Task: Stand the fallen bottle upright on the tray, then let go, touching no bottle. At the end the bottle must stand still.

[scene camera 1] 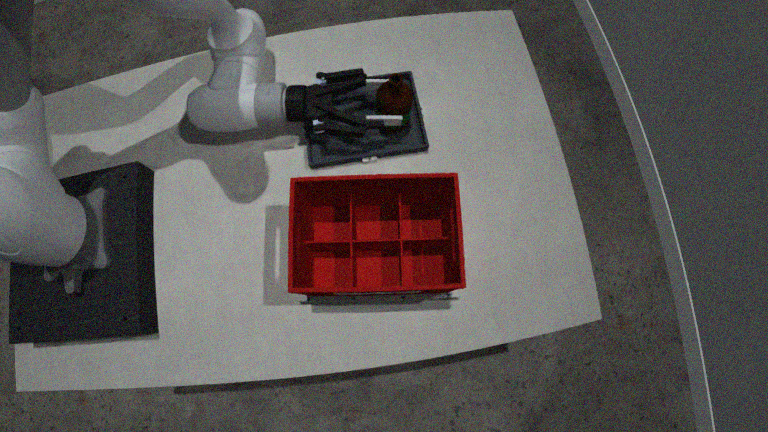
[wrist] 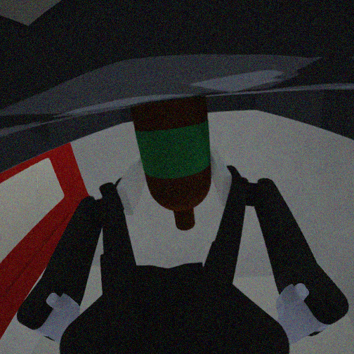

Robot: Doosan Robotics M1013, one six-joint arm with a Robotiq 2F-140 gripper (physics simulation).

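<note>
The brown bottle with a green label looks upright on the dark tray, near the tray's right side in the scene view. In the wrist view its neck points down the picture and its lower end meets the tray, where the base edge is not clear. My gripper comes in sideways from the left in the scene view. Its fingers are open, one on each side of the bottle, and do not grip it. The gaps between fingers and bottle are too small and dark to judge.
A red box with several compartments stands beside the tray, below it in the scene view. The robot's dark base block is at the left of the white table. The arm reaches over the table's back left part.
</note>
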